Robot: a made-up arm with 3 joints. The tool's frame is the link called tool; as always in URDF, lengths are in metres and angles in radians. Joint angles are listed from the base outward. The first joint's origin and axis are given. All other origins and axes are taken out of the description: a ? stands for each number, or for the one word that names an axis. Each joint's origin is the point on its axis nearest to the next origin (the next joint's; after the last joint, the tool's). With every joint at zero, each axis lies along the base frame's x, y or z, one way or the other. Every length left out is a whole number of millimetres.
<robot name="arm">
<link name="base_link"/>
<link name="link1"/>
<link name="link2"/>
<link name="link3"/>
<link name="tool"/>
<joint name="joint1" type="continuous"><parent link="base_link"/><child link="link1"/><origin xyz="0.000 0.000 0.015"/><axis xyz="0 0 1"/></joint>
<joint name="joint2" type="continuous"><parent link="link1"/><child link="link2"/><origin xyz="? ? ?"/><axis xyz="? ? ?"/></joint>
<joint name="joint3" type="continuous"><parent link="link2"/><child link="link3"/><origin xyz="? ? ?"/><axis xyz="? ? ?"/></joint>
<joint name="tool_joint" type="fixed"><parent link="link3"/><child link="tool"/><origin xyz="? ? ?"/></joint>
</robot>
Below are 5 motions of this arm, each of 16 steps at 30 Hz.
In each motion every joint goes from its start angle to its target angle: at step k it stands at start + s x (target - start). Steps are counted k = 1, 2, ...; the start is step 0. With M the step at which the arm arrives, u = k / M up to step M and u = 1 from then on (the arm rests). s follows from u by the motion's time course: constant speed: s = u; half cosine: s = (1 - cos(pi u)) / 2; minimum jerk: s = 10 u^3 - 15 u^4 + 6 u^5.
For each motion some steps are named. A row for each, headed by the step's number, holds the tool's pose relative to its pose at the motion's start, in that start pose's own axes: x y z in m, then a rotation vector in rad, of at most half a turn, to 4 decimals.
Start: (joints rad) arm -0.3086 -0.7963 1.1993
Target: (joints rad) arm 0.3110 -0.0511 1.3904
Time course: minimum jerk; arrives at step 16
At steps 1, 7, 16:
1: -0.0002 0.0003 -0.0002 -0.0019 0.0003 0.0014
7: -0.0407 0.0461 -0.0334 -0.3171 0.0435 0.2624
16: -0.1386 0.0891 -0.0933 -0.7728 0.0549 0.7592

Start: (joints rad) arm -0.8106 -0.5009 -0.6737
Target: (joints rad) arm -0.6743 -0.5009 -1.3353
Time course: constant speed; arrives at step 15
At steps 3, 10, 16:
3: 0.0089 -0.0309 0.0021 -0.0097 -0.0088 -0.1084
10: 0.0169 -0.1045 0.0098 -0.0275 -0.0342 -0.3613
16: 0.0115 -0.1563 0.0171 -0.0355 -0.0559 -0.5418

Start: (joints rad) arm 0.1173 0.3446 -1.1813
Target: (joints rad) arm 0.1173 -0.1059 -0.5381
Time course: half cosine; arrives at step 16
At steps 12, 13, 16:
12: -0.0954 0.1013 -0.1109 -0.3066 0.2399 0.5422
13: -0.1057 0.1049 -0.1198 -0.3244 0.2644 0.5805
16: -0.1202 0.1087 -0.1316 -0.3472 0.2991 0.6321

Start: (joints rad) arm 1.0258 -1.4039 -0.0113
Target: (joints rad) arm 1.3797 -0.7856 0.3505
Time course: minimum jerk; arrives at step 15
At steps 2, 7, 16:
2: -0.0004 0.0016 0.0032 -0.0066 -0.0119 0.0081
7: -0.0236 0.0443 0.0621 -0.1666 -0.2598 0.2033
16: -0.0915 0.1118 0.0968 -0.4226 -0.5547 0.5119

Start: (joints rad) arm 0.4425 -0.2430 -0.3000
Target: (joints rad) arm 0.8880 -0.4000 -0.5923
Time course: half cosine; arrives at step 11
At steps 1, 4, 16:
1: 0.0000 0.0004 -0.0010 -0.0030 0.0024 0.0028
4: 0.0002 0.0047 -0.0134 -0.0476 0.0316 0.0402
16: 0.0021 0.0128 -0.0409 -0.1924 0.0779 0.1319

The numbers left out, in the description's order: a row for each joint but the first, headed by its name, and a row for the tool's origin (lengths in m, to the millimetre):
joint2: xyz -0.077 -0.022 0.000, axis 0 -1 0
joint3: xyz 0.031 0.000 -0.023, axis 0 0 1
tool: xyz 0.272 0.084 0.000

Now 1 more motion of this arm.
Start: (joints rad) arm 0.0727 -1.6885 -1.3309
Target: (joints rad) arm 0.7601 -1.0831 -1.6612
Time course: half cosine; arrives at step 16
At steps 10, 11, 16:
10: 0.0047 -0.0799 0.1902 0.3480 -0.5250 -0.1770
11: -0.0025 -0.0890 0.2104 0.3976 -0.5843 -0.1828
16: -0.0261 -0.1109 0.2571 0.5286 -0.7278 -0.1794

